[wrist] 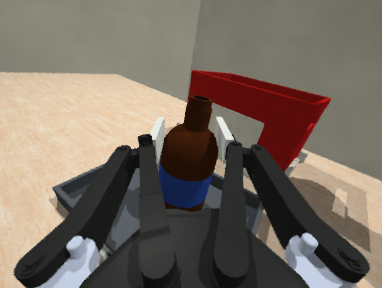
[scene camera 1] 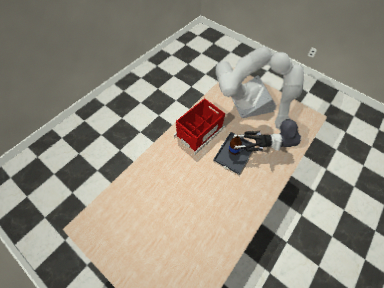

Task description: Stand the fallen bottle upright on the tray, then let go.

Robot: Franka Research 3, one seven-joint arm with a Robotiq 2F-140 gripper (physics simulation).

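The brown bottle with a blue label point(scene camera 1: 234, 145) point(wrist: 188, 155) is close to upright, neck up, with a slight lean in the wrist view. My gripper point(scene camera 1: 237, 142) point(wrist: 190, 126) is shut on the bottle, with one pale fingertip pad on each side of its upper body. The gripper reaches in roughly level from the right in the scene view. The bottle is over the dark grey tray point(scene camera 1: 229, 163) point(wrist: 127, 206), towards its upper-left side in the scene view. The bottle's foot is mostly hidden behind the gripper in the wrist view, so I cannot tell whether it touches the tray.
A red crate point(scene camera 1: 186, 137) point(wrist: 284, 132) with compartments stands beside the tray, to the upper left in the scene view and at the right in the wrist view. The robot's base point(scene camera 1: 256, 104) stands at the far end of the wooden table point(scene camera 1: 165, 205).
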